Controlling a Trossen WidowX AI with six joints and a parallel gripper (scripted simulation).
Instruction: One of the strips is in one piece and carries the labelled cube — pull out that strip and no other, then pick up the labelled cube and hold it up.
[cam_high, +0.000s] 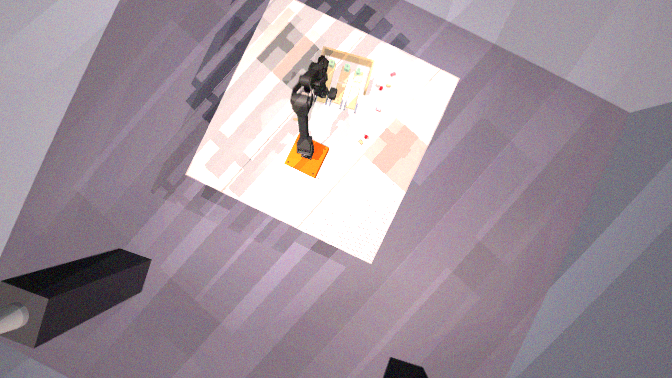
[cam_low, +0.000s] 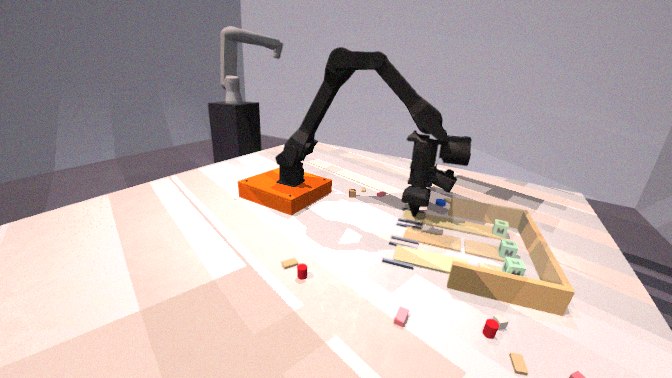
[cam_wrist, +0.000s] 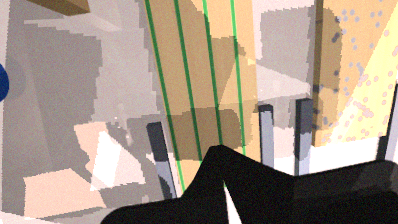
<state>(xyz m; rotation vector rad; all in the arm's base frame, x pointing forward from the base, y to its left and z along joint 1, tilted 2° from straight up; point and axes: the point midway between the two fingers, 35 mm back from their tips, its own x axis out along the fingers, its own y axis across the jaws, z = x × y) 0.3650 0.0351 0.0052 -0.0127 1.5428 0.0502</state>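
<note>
My gripper tip is 10 cm short of the green-lined tan strip. Also, from my gripper tip: blue disc 13 cm to the left, 6 cm ahead.
</note>
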